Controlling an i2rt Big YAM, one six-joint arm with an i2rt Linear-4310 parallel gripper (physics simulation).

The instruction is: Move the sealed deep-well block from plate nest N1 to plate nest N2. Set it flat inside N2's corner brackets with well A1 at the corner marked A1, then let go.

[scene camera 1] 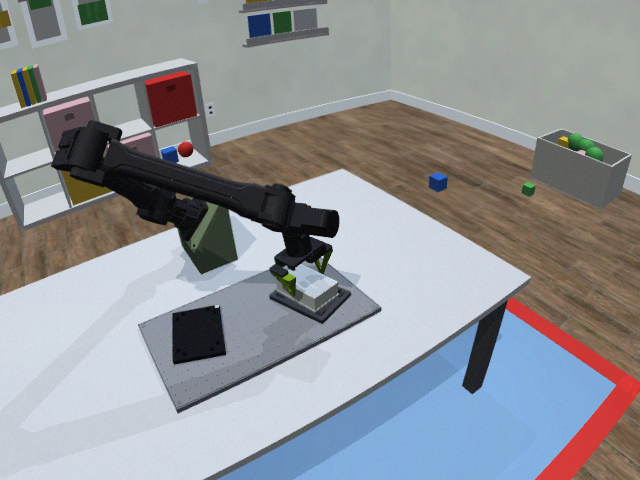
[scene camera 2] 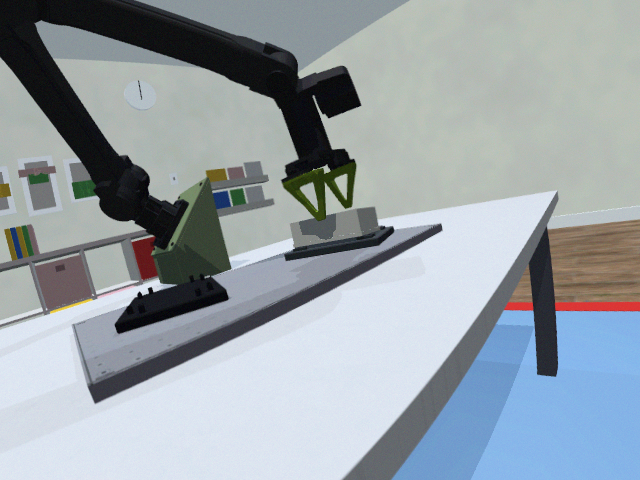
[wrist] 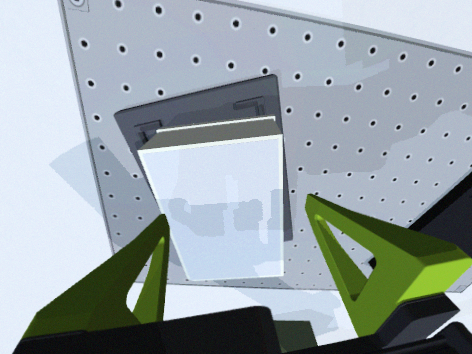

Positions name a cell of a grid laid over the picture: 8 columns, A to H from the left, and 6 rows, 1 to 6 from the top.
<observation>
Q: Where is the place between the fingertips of my gripper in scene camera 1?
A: D4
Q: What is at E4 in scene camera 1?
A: A dark nest plate.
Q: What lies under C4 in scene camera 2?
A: A dark nest plate.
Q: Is my gripper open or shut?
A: Open.
</observation>
